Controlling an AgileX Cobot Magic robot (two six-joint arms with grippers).
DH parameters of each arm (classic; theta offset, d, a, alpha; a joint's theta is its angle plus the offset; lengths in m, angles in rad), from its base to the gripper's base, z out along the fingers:
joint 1: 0 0.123 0 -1.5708
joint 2: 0.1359 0 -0.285 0
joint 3: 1.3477 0 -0.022 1.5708
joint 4: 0 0.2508 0 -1.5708
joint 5: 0 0 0.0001 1.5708
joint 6: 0 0.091 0 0
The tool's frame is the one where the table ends.
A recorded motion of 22 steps. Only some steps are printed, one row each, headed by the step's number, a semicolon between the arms.
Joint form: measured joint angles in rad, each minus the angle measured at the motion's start. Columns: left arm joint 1, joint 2, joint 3, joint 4, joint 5, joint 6; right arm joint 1, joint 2, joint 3, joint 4, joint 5, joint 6.
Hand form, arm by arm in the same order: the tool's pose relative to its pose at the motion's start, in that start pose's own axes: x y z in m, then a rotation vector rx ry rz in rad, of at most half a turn. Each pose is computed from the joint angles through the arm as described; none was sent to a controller.
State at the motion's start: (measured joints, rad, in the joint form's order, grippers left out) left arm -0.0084 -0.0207 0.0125 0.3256 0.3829 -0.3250; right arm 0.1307 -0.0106 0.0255 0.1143 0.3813 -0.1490
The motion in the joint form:
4: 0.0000 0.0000 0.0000 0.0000 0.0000 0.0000; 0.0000 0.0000 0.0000 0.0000 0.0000 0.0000
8: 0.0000 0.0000 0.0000 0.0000 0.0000 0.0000; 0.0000 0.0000 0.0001 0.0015 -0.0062 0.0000
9: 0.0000 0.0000 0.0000 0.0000 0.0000 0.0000; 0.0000 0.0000 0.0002 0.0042 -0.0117 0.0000
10: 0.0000 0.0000 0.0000 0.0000 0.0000 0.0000; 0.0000 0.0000 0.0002 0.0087 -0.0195 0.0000
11: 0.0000 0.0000 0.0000 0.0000 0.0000 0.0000; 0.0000 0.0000 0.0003 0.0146 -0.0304 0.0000
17: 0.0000 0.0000 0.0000 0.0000 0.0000 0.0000; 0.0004 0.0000 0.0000 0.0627 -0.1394 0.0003
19: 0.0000 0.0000 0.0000 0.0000 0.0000 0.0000; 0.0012 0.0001 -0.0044 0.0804 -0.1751 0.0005
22: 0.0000 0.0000 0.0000 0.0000 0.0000 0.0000; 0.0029 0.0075 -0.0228 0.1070 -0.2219 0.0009
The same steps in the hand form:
4: 0.0000 0.0000 0.0000 0.0000 0.0000 0.0000; 0.0000 0.0000 0.0000 0.0000 0.0000 0.0000
8: 0.0000 0.0000 0.0000 0.0000 0.0000 0.0000; -0.0005 0.0000 0.0000 0.0004 -0.0061 0.0014
9: 0.0000 0.0000 0.0000 0.0000 0.0000 0.0000; -0.0010 0.0000 0.0000 0.0002 -0.0116 0.0039
10: 0.0000 0.0000 0.0000 0.0000 0.0000 0.0000; -0.0017 0.0000 0.0000 -0.0002 -0.0196 0.0081
11: 0.0000 0.0000 0.0000 0.0000 0.0000 0.0000; -0.0027 0.0000 0.0000 -0.0007 -0.0305 0.0136
17: 0.0000 0.0000 0.0000 0.0000 0.0000 0.0000; -0.0127 -0.0005 -0.0009 0.0013 -0.1407 0.0599
19: 0.0000 0.0000 0.0000 0.0000 0.0000 0.0000; -0.0173 -0.0008 -0.0020 0.0017 -0.1808 0.0771
22: 0.0000 0.0000 0.0000 0.0000 0.0000 0.0000; -0.0270 -0.0015 -0.0047 0.0014 -0.2387 0.1030

